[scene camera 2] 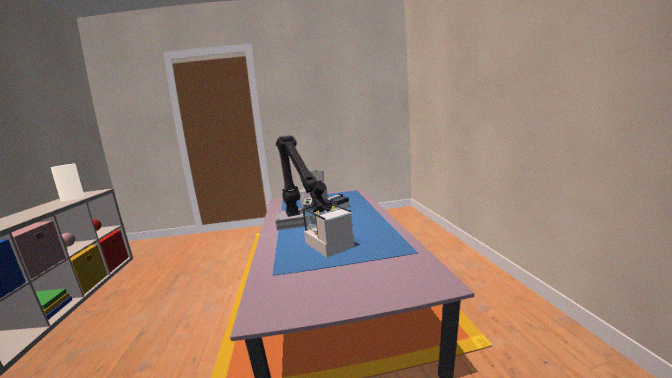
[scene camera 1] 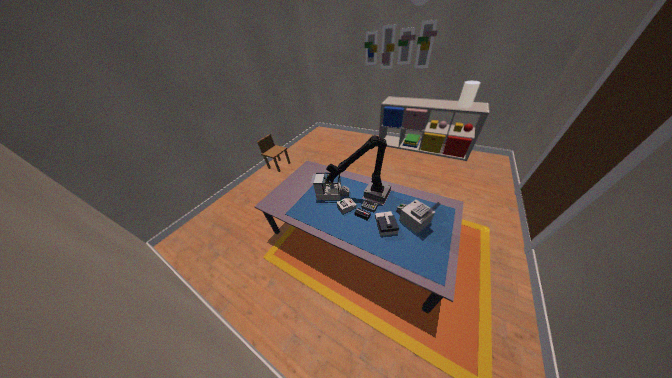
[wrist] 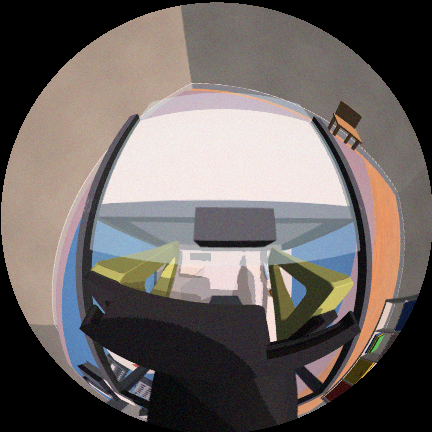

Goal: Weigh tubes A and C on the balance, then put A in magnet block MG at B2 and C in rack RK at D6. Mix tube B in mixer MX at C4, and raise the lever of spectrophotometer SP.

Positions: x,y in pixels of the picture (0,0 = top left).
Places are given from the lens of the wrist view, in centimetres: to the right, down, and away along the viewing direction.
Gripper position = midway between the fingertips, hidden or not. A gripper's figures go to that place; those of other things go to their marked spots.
gripper [wrist: 224,251]: 1, 3, 12
balance [wrist: 211,284]: -1, 8, 16
